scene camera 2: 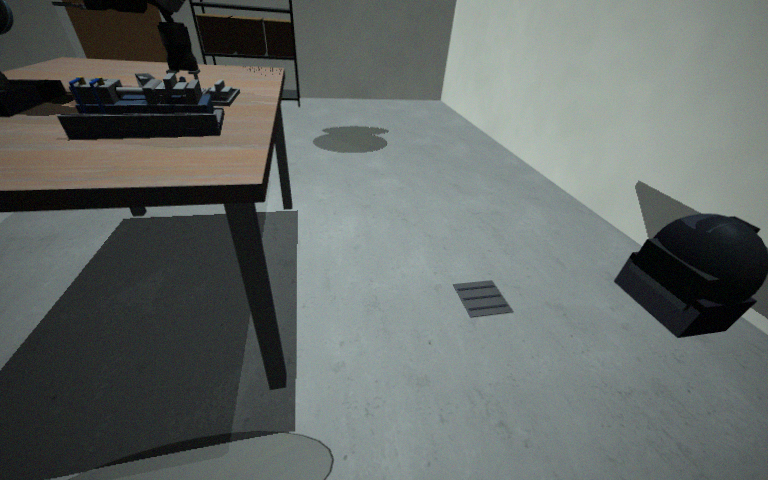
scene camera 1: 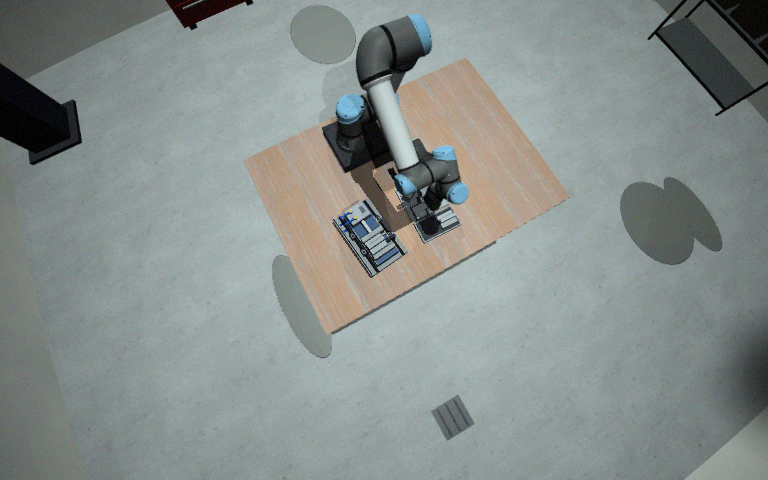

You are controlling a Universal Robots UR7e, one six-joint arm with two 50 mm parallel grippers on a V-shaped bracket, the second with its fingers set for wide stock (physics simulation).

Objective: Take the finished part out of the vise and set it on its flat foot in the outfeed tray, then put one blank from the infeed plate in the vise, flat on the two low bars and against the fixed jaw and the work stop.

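Places are measured from the arm's base along level axes (x ahead, y left, z up), in metres.
Pixels of known places: arm's base, origin of the base link: (scene camera 1: 352,139).
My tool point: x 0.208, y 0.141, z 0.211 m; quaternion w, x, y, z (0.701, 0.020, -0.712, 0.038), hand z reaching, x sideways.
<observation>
Ahead of a thing's pixels: the offset from my tool point to its top centre. "pt": to the spot under its first point. Level surfaces: height alone.
The vise @(dx +0.248, dy -0.255, dz -0.154 m) (scene camera 1: 367,232) (scene camera 2: 158,93) stands on the table with blue and grey parts. A grey block @(dx +0.306, dy -0.250, dz -0.138 m) (scene camera 2: 169,80) stands up at its jaws; whether it is the finished part is too small to tell. A flat plate @(pt dx +0.363, dy -0.042, dz -0.247 m) (scene camera 1: 425,240) (scene camera 2: 233,99) beside the vise bears pale blocks @(dx +0.318, dy +0.085, dz -0.212 m) (scene camera 1: 447,217) (scene camera 2: 222,88); I cannot tell whether it is the infeed plate or the outfeed tray. My gripper (scene camera 2: 182,73) points down, low behind the vise in scene camera 2, by that plate. Its two fingers stand apart there; whether anything is between them is unclear. In scene camera 1 the wrist hides the fingertips.
The arm (scene camera 1: 393,124) reaches over the wooden table @(dz -0.253 m) (scene camera 1: 487,130) (scene camera 2: 141,164) from its dark base plate (scene camera 1: 335,148). A long dark tray wall (scene camera 2: 141,125) runs in front of the vise. A black rack (scene camera 2: 294,62) stands behind the table.
</observation>
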